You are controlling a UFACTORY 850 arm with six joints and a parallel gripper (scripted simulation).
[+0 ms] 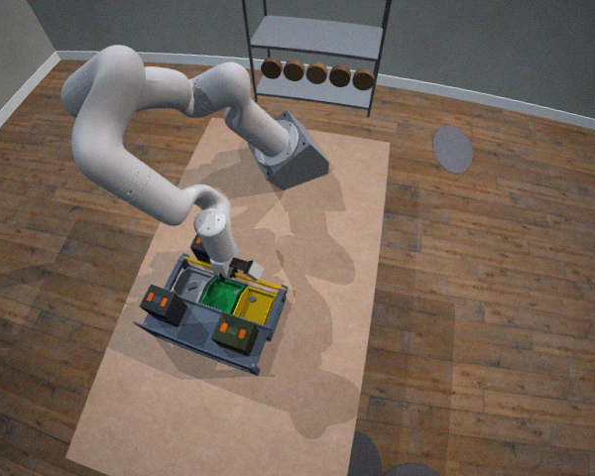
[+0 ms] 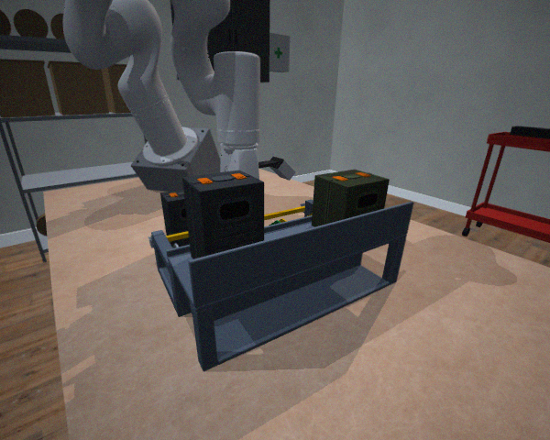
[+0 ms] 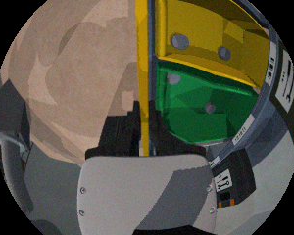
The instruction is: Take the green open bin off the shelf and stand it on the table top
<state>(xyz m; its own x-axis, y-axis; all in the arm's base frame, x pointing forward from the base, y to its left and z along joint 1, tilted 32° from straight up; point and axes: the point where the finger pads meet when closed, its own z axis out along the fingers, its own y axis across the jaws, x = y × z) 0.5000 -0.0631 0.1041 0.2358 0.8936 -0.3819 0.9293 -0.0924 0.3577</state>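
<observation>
Now: the thin yellow bar 20 mm below my hand. From my hand the other things lie so: yellow bin 130 mm ahead, 80 mm to the left, 30 mm below; then green bin 100 mm ahead, 30 mm to the right, 30 mm below.
</observation>
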